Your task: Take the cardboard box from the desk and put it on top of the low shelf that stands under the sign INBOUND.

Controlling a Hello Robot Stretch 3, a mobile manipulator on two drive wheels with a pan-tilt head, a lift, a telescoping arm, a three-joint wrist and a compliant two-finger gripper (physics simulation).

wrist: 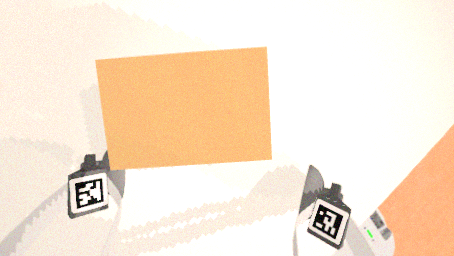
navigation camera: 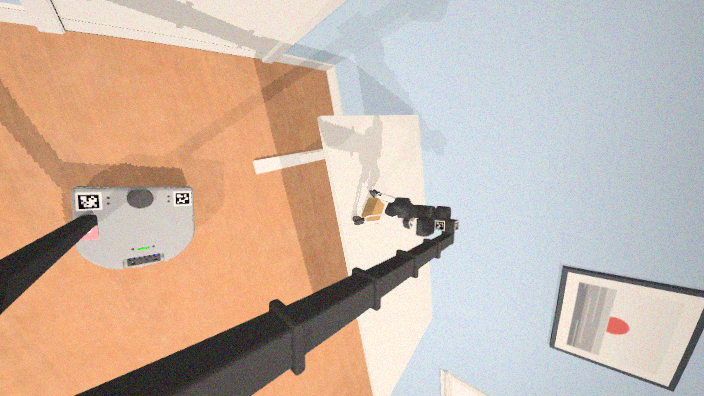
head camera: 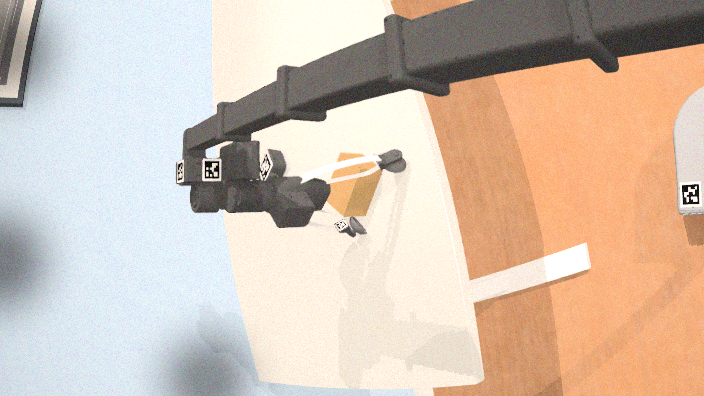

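Where they show: gripper, between the fingertips: [navigation camera: 361,205] [head camera: 383,195]; robot's base, origin of its link: [navigation camera: 140,197].
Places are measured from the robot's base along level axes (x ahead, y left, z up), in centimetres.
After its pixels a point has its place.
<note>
The cardboard box [head camera: 350,194] @(x -2.6, y -67.0, z 77.0 cm) [navigation camera: 373,207] @(x -2.7, y -66.7, z 76.4 cm) [wrist: 185,107] is a plain orange-brown block on the pale desk [head camera: 300,310] @(x 21.8, y -91.4, z 72.0 cm) [navigation camera: 400,150] @(x 24.8, y -95.9, z 72.0 cm) [wrist: 350,100]. My gripper [head camera: 374,193] @(x -2.2, y -64.4, z 72.0 cm) [navigation camera: 366,206] @(x -2.2, y -64.4, z 72.0 cm) [wrist: 213,172] @(x -2.2, y -64.4, z 72.0 cm) is open, with its fingers spread around the box. In the wrist view the box covers part of the left fingertip at its lower left corner, and a gap shows between the box and the right fingertip. Whether the left fingertip touches the box I cannot tell. The low shelf and the sign INBOUND do not show in these views.
My extended arm [head camera: 340,77] @(x -9.9, y -31.9, z 107.0 cm) [navigation camera: 320,310] @(x -8.5, y -14.7, z 106.9 cm) crosses over the desk. A blue wall [head camera: 125,200] @(x -4.2, y -135.1, z 103.9 cm) [navigation camera: 550,150] @(x 23.5, y -127.5, z 132.2 cm) runs along the far side, with a framed picture [navigation camera: 590,320] @(x -60.0, y -148.0, z 154.3 cm). A white desk leg [head camera: 530,272] [navigation camera: 287,161] stands over the wooden floor. My grey base [navigation camera: 140,225] @(x -10.0, y 0.4, z 16.0 cm) is away from the desk.
</note>
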